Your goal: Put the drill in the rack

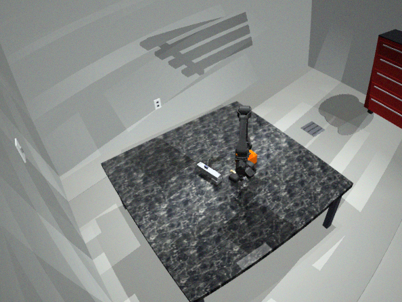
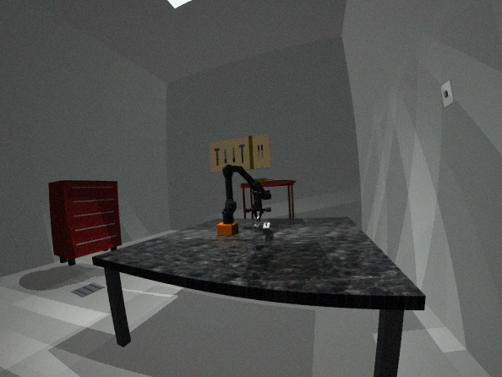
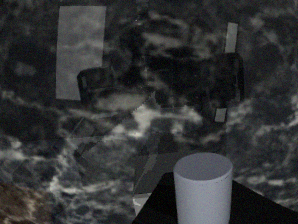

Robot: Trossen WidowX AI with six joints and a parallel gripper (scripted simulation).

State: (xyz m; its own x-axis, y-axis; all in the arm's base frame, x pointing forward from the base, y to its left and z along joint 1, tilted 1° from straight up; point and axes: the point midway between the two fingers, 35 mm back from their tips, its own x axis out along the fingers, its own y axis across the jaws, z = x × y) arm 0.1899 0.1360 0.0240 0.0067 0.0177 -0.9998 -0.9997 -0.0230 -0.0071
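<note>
My gripper tip is now 5 cm to the left of the dark block and 3 cm above it. Round my gripper tip: dark key: 7 cm ahead, 24 cm to the right; then grey metal block: 7 cm ahead, 21 cm to the right, 1 cm below.
</note>
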